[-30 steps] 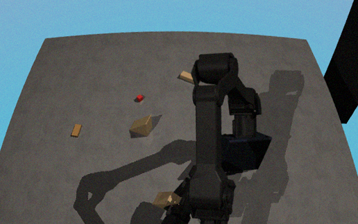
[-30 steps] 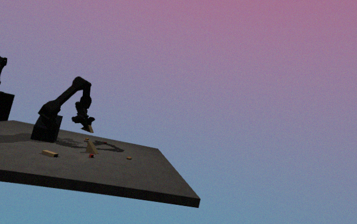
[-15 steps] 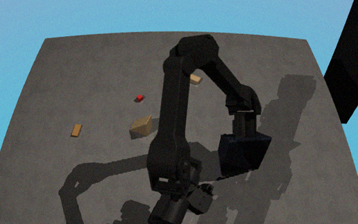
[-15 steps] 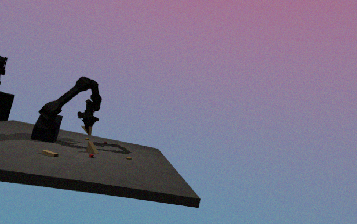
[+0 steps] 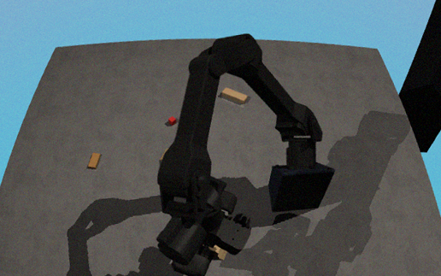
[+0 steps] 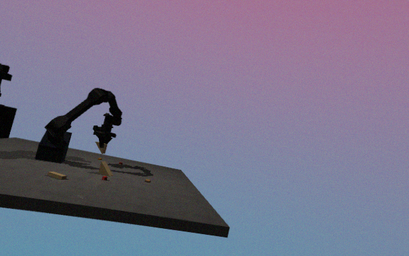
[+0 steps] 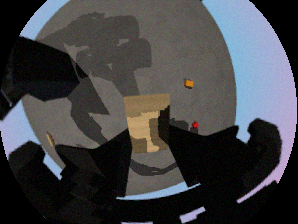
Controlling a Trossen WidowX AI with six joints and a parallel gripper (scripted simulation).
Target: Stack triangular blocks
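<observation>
My gripper tip is now 430 mm to the left of the small red cube, 130 mm short of it and 100 mm above it. From my gripper tip the other things lie so: long tan block: 540 mm to the right, 100 mm below, 50 mm behind; then triangular block: 10 mm above.
</observation>
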